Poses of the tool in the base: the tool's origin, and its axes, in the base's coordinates. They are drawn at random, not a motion.
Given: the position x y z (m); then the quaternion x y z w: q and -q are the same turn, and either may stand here.
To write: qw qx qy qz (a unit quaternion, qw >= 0); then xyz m. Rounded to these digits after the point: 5 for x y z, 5 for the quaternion.
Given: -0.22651, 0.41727, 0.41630, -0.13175, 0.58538, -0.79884, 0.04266
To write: 0.04266, -0.13175, 0.58538, -0.79884, -0.22651, 0.41727, 0.41630
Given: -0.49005, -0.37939, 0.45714, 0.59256, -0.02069, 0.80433, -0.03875
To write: 0.03875, -0.59256, 0.02069, -0.80433, -0.49005, -0.37939, 0.45714
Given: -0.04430, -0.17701, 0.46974, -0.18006, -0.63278, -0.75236, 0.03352
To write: 0.03352, -0.18006, -0.63278, -0.75236, -0.04430, -0.17701, 0.46974
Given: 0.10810, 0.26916, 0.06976, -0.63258, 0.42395, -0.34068, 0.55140
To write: 0.55140, -0.63258, 0.42395, -0.34068, 0.10810, 0.26916, 0.06976
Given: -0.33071, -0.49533, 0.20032, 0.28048, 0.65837, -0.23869, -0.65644
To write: 0.65644, -0.28048, -0.65837, 0.23869, -0.33071, -0.49533, 0.20032
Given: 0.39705, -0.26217, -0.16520, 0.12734, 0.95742, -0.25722, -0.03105
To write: 0.03105, -0.12734, -0.95742, 0.25722, 0.39705, -0.26217, -0.16520
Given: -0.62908, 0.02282, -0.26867, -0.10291, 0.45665, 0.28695, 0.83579
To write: 0.83579, -0.10291, 0.45665, 0.28695, -0.62908, 0.02282, -0.26867
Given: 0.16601, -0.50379, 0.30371, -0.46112, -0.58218, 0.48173, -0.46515
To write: 0.46515, 0.46112, 0.58218, -0.48173, 0.16601, -0.50379, 0.30371
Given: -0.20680, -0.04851, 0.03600, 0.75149, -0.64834, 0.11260, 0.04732
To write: 0.04732, 0.75149, -0.64834, 0.11260, -0.20680, -0.04851, 0.03600
